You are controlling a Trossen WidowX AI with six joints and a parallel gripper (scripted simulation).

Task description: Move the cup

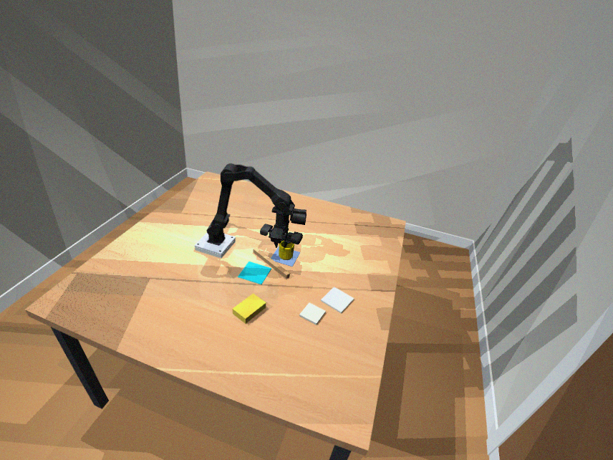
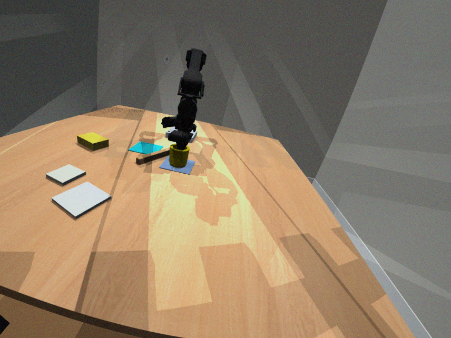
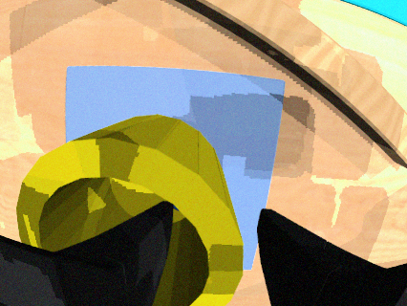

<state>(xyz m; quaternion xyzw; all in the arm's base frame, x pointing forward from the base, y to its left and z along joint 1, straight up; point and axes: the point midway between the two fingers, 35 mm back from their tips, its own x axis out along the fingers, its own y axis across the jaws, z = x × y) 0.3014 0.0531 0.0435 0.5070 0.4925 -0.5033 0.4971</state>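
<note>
Right now my gripper tip is 4 cm short of the red marble, 1 cm to the left of it and 2 cm above it. The rest, counted from my gripper tip: yellow cup: 2 cm ahead; then blue marble: 2 cm ahead, 2 cm below; then blue-grey pad: 3 cm ahead, 5 cm below.
</note>
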